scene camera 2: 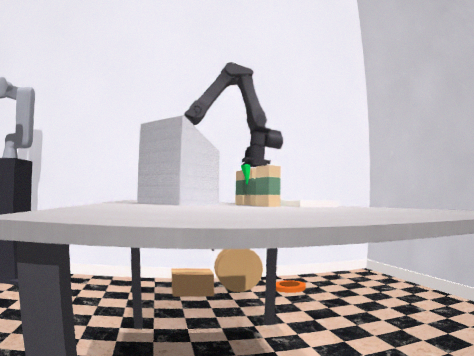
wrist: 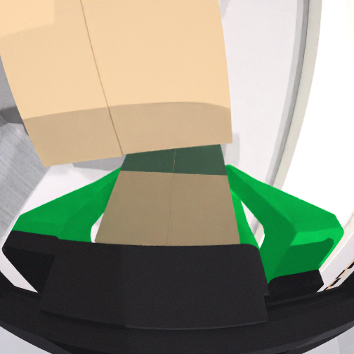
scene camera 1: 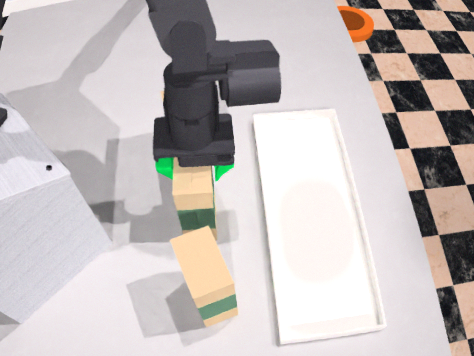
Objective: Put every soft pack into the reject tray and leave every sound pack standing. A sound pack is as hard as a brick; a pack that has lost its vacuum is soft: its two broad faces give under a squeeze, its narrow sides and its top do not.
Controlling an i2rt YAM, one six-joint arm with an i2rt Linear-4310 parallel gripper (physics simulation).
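Frame: origin at the arm's base, x ahead, y left, z up, level; centimetres.
Seen in the pictures: arm's base at its link origin: point(scene camera 2: 179, 137).
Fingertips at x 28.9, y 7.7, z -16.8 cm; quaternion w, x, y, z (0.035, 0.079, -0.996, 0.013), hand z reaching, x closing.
Observation:
Pixels of each thing's top centre, then the offset from my fingertips to it.
- middle pack at its top centre: point(scene camera 1: 200, 166) dx +1.6, dy -2.1, dz +6.1 cm
- front pack at its top centre: point(scene camera 1: 200, 261) point(scene camera 2: 268, 166) dx +3.0, dy -15.3, dz +6.1 cm
- white reject tray at its top centre: point(scene camera 1: 314, 208) point(scene camera 2: 298, 200) dx +17.6, dy -1.0, dz -5.7 cm
Tan packs with a green band stand in a row. The middle pack point(scene camera 1: 192, 195) point(wrist: 167, 210) stands upright between the fingers of my gripper point(scene camera 1: 194, 172) point(scene camera 2: 246, 181) point(wrist: 176, 174). My gripper is part open, its green fingertips low along the pack's left and right sides, very near or lightly touching; the right one seems slightly off it. The front pack point(scene camera 1: 202, 265) point(scene camera 2: 268, 186) stands turned a little. The rear pack point(wrist: 115, 60) is mostly hidden under my wrist in scene camera 1. The white reject tray point(scene camera 1: 267, 220) lies to the right and holds no pack.
A grey block point(scene camera 1: 45, 240) point(scene camera 2: 160, 165) stands left of the packs, at the arm's base. The table's right edge runs beyond the tray. An orange ring point(scene camera 1: 368, 32) point(scene camera 2: 291, 291), a brown box point(scene camera 2: 193, 282) and a tan disc point(scene camera 2: 237, 265) are on the floor.

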